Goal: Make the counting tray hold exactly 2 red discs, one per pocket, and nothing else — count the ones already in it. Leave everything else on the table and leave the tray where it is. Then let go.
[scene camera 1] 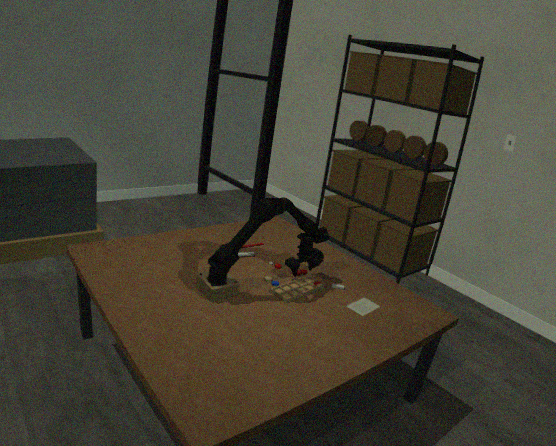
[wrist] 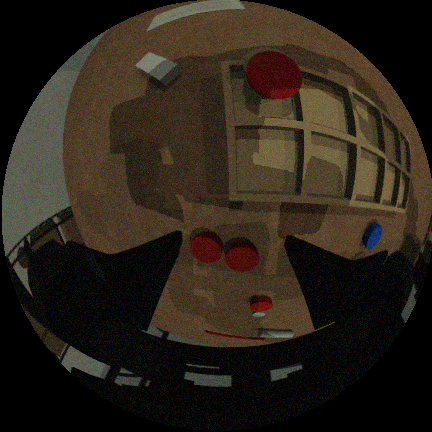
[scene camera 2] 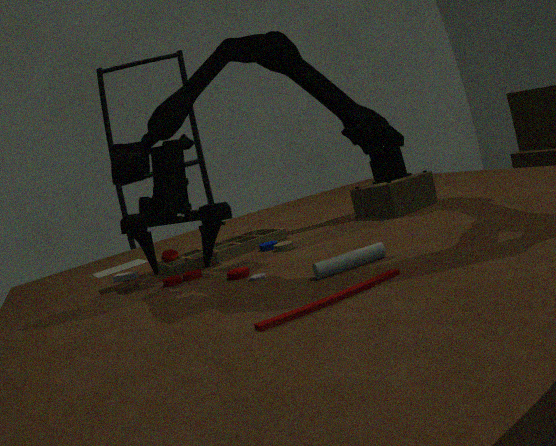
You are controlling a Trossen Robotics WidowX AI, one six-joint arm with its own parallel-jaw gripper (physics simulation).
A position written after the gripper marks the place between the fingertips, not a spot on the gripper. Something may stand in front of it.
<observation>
The gripper (scene camera 2: 181,270) is open, holding nothing. Also in view: a wooden counting tray (scene camera 1: 287,292). A thin red rod (scene camera 2: 317,305) rests on the table.
The wooden counting tray shows as well in the wrist view (wrist: 328,143). The gripper shows as well in the wrist view (wrist: 234,238).
</observation>
